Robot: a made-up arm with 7 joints. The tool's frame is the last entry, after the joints.
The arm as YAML. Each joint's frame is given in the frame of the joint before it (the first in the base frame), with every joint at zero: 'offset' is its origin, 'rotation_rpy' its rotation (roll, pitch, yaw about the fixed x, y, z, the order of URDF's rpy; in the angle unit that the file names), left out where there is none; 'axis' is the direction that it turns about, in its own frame. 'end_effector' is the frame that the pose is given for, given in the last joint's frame.
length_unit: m
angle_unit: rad
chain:
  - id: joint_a
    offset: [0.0, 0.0, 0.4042]
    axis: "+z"
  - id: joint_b
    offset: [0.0, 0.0, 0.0]
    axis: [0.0, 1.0, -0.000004]
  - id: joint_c
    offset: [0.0, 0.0, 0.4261]
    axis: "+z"
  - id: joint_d
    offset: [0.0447, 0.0, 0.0]
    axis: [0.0, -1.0, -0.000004]
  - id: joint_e
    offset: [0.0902, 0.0, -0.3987]
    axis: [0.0, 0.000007, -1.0]
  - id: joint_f
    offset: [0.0, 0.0, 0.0]
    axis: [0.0, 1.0, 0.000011]
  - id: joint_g
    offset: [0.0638, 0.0, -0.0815]
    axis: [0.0, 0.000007, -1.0]
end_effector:
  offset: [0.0, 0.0, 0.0]
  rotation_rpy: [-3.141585, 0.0, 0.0]
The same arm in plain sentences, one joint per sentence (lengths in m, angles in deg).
The arm has seven revolute joints in a row. What follows holds with every joint at zero, and every direction is one of the base frame's. The first joint sits 0.4042 m along +z from the base frame's origin and rotates about +z. The second joint sits at the same point as the first joint and rotates about +y. The third joint sits 0.4261 m along +z from the second joint and rotates about +z. The fourth joint sits 0.0447 m along +x from the third joint and rotates about -y. The fifth joint sits 0.0902 m along +x and 0.3987 m along -z from the fourth joint and rotates about -z. The sixth joint sits at the same point as the fifth joint and rotates about +y. The seventh joint sits 0.0638 m along +x and 0.0815 m along -z from the sixth joint and rotates about -z. The tool frame, which is the frame that the pose is given for, sits at the same point as the seventh joint; its axes are the base frame's turned by roll -180, pitch 0 and yaw 0 deg (as in URDF: about the fixed x, then y, then z).
